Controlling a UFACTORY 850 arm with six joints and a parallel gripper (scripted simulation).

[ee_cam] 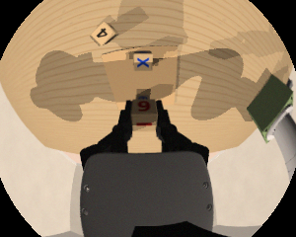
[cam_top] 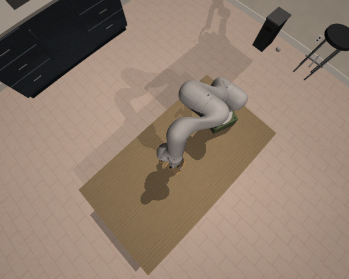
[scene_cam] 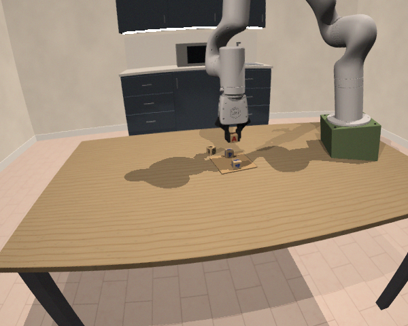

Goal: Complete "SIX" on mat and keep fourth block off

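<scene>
Now: hand 11 cm above the mat.
</scene>
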